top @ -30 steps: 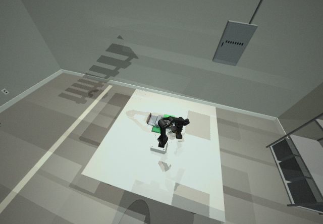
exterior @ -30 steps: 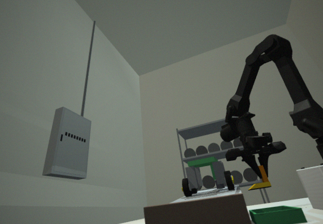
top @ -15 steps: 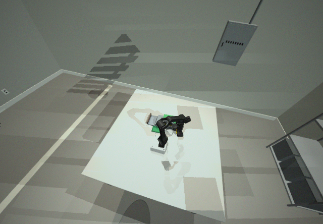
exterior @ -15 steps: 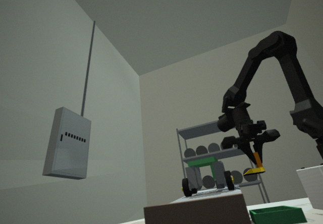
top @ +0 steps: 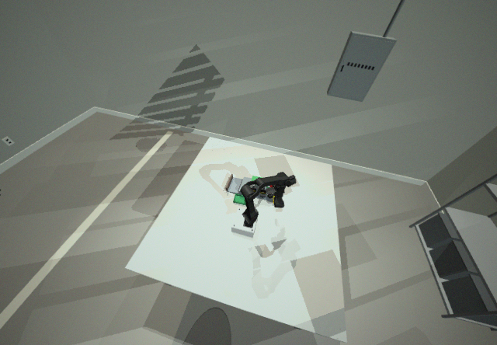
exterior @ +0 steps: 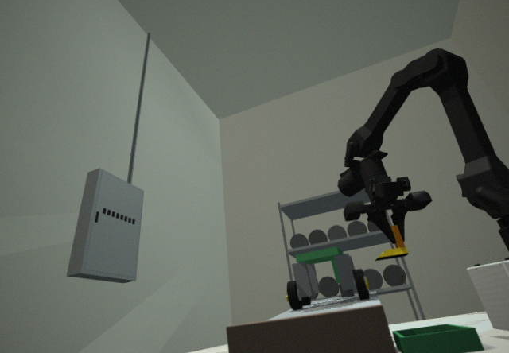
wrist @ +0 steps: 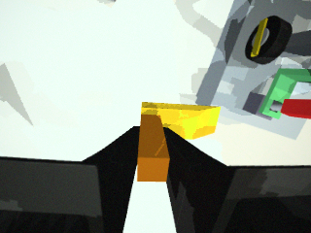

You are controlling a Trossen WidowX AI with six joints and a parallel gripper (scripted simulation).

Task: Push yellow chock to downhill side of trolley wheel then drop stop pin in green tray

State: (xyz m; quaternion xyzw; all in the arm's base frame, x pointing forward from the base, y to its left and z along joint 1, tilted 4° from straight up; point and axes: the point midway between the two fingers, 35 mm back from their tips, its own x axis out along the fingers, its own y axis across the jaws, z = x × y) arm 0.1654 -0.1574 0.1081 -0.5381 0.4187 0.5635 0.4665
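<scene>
My gripper tip is now 150 mm short of the green-topped trolley, 130 mm to the right of it and 60 mm above it. Round my gripper tip: yellow chock 20 mm ahead, 10 mm to the left, 10 mm below; then red-headed stop pin 130 mm ahead, 50 mm below, 40 mm to the left; then grey ramp 150 mm ahead, 140 mm to the left, 130 mm below.
</scene>
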